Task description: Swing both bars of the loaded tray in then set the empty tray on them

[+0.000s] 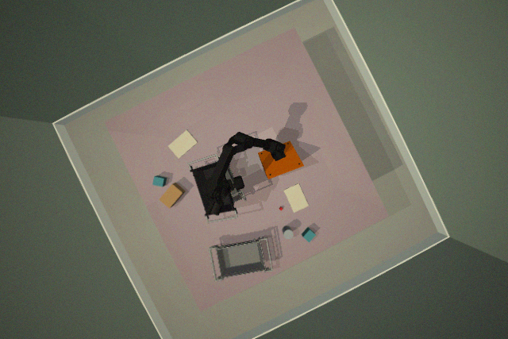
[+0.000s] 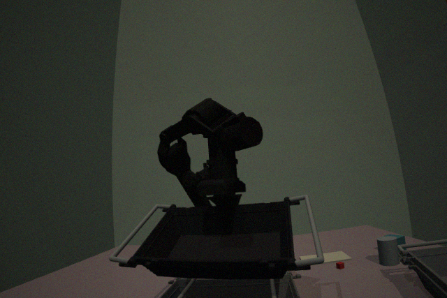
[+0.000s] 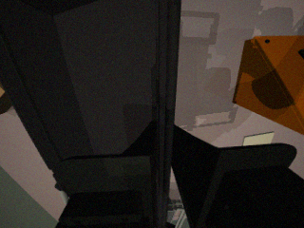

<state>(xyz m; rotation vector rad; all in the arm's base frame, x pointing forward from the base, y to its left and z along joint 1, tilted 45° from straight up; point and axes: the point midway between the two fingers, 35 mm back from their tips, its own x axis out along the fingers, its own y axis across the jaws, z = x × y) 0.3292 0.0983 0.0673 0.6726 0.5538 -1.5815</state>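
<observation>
Right now the black tray is 8 cm ahead of my gripper tip and 1 cm to the right of it. Also, from my gripper tip: small red cube: 28 cm to the left, 21 cm behind, 17 cm below; then grey cylinder: 42 cm to the left, 19 cm behind, 14 cm below; then tan block: 34 cm ahead, 15 cm below, 6 cm to the right.
</observation>
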